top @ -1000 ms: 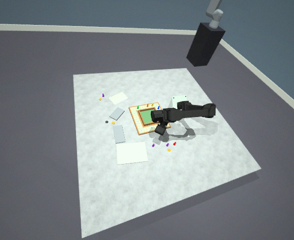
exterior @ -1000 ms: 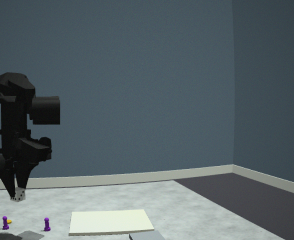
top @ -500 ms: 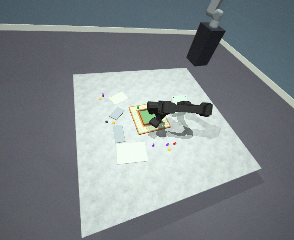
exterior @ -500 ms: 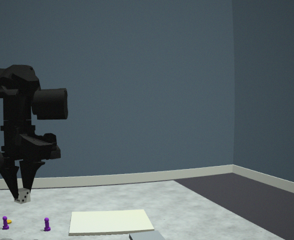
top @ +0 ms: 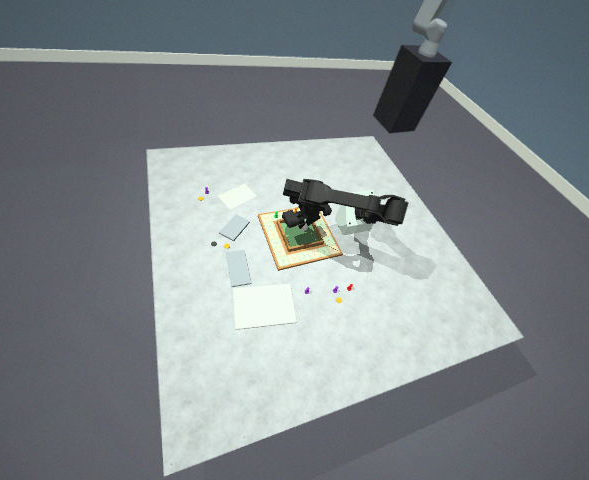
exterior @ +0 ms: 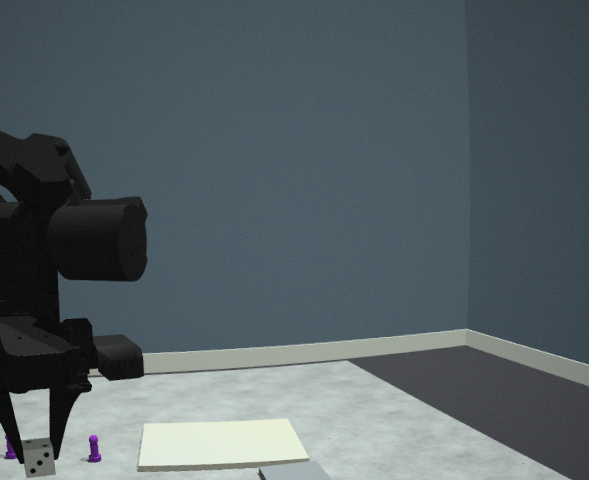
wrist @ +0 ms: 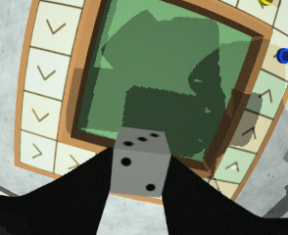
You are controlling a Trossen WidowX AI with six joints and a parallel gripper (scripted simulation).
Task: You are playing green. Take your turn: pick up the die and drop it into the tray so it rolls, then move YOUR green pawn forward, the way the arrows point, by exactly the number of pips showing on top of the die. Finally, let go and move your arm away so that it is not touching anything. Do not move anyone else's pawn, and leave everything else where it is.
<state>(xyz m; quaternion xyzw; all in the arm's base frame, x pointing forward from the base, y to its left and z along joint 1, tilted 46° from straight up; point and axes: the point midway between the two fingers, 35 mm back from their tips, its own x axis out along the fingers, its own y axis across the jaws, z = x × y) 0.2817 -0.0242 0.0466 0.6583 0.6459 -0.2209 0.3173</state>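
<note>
The green tray lies 20 mm behind my gripper tip, 30 mm to the right of it and 90 mm below it. Round my gripper tip: die (right at my gripper tip); cream sheet (230 mm ahead, 230 mm to the left, 100 mm below).
</note>
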